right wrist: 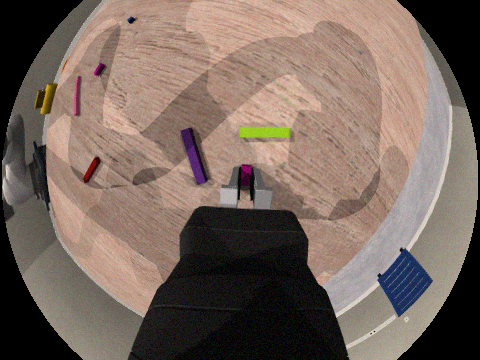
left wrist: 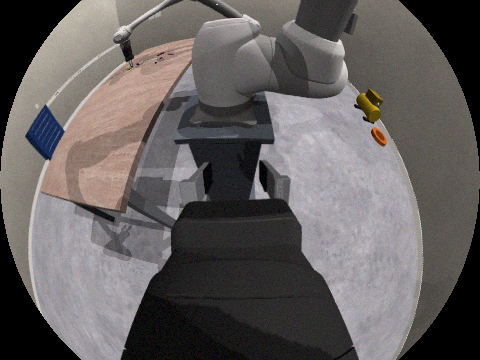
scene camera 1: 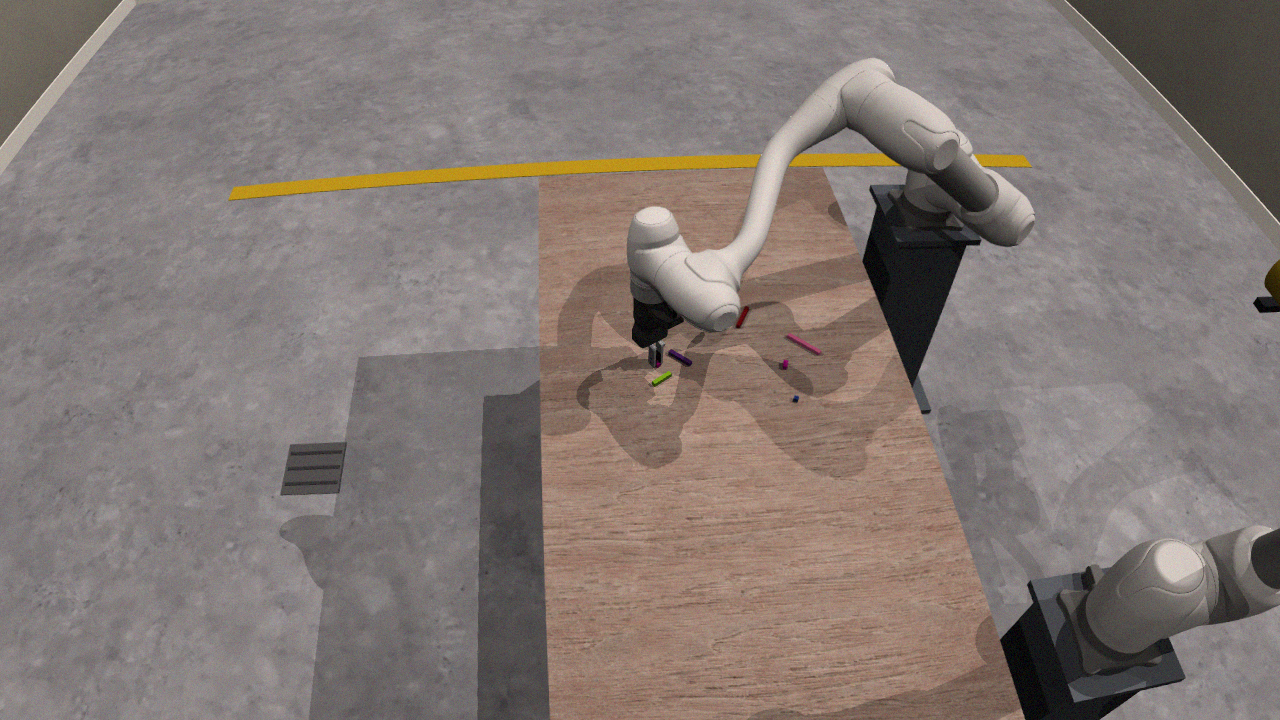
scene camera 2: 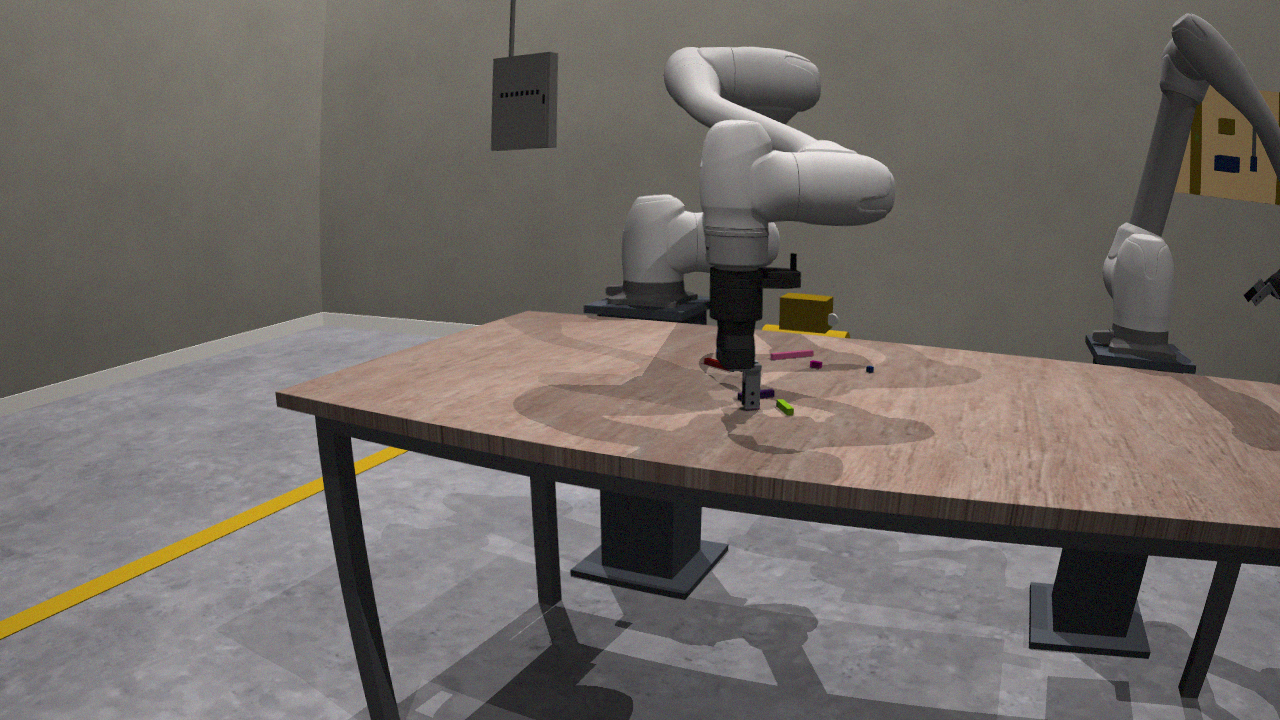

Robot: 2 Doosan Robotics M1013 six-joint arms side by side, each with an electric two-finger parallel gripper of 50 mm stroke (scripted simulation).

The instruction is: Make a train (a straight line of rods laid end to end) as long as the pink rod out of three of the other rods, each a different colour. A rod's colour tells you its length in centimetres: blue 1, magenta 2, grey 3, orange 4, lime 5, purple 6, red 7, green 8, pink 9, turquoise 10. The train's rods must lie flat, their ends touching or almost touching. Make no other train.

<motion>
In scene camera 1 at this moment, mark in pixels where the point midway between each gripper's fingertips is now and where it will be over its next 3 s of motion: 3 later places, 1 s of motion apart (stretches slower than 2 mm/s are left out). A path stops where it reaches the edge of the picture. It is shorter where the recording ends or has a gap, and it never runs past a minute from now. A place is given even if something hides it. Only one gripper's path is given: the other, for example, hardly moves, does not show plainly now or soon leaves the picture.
My right gripper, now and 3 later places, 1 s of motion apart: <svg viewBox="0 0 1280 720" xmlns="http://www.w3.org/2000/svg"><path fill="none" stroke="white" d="M655 362L656 333L760 362L790 379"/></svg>
</motion>
